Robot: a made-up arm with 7 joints.
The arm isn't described. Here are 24 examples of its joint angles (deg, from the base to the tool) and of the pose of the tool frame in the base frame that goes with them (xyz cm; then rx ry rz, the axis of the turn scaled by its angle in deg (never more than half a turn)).
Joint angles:
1: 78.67 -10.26 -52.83 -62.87 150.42 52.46 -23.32
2: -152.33 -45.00 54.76 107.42 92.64 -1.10 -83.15
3: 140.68 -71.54 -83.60 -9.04 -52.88 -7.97 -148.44
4: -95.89 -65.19 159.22 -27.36 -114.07 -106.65 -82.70
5: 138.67 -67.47 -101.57 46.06 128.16 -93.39 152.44
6: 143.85 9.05 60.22 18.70 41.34 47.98 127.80
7: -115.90 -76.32 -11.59 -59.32 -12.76 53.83 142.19
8: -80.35 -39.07 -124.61 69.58 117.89 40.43 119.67
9: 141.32 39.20 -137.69 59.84 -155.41 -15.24 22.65
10: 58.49 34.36 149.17 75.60 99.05 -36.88 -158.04
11: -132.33 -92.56 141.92 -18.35 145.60 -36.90 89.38
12: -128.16 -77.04 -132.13 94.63 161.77 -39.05 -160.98
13: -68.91 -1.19 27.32 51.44 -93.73 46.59 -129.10
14: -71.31 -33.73 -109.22 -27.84 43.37 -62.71 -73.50
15: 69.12 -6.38 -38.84 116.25 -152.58 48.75 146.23
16: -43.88 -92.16 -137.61 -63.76 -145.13 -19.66 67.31
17: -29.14 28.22 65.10 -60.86 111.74 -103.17 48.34
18: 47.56 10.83 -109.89 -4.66 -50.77 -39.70 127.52
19: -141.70 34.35 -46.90 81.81 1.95 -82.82 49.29
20: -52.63 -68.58 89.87 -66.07 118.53 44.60 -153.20
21: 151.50 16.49 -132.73 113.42 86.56 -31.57 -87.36
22: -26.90 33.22 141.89 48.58 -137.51 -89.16 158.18
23: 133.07 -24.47 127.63 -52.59 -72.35 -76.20 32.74
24: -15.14 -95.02 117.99 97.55 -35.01 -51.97 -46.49
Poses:
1: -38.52 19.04 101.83 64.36 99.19 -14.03
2: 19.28 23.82 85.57 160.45 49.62 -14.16
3: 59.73 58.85 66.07 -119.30 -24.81 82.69
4: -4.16 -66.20 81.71 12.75 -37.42 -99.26
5: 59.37 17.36 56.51 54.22 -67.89 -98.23
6: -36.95 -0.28 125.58 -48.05 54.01 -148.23
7: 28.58 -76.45 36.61 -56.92 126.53 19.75
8: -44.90 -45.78 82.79 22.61 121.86 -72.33
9: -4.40 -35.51 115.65 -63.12 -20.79 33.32
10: -22.86 -20.73 107.84 77.41 156.81 3.77
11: 58.11 -63.69 43.82 -42.53 11.67 50.54
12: 1.83 -52.77 28.88 -4.73 -57.06 -141.54
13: 9.35 25.53 122.58 7.60 -73.79 149.77
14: 3.87 -52.74 109.33 27.56 -63.29 10.72
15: 31.11 -16.85 91.94 125.89 -109.20 7.93
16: -37.17 -64.62 68.91 -14.01 170.21 -30.00
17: 20.49 30.45 105.04 -133.33 40.14 96.96
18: 3.03 -23.79 130.40 -76.19 127.49 -17.37
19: -53.82 9.37 91.04 -123.84 -70.57 -7.84
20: -65.14 -32.60 60.32 47.98 28.43 -97.44
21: 24.06 -11.66 84.15 143.21 -72.97 -26.08
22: 17.03 -3.42 115.07 85.54 147.91 51.28
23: 25.17 -5.84 107.99 -20.53 10.37 59.54
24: -39.04 -47.66 23.03 30.42 42.80 -17.32
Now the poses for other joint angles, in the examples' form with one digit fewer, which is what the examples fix.
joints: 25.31 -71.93 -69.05 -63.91 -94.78 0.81 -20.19
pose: -77.2 -3.5 50.3 54.2 155.0 55.6
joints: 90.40 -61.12 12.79 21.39 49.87 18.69 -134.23
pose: -7.2 58.7 106.3 -78.6 69.3 -122.7
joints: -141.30 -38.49 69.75 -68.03 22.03 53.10 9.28
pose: 21.7 -56.4 98.1 -85.1 69.4 8.6
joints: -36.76 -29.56 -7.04 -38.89 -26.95 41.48 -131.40
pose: -51.7 -27.9 110.5 -86.3 -121.7 14.5
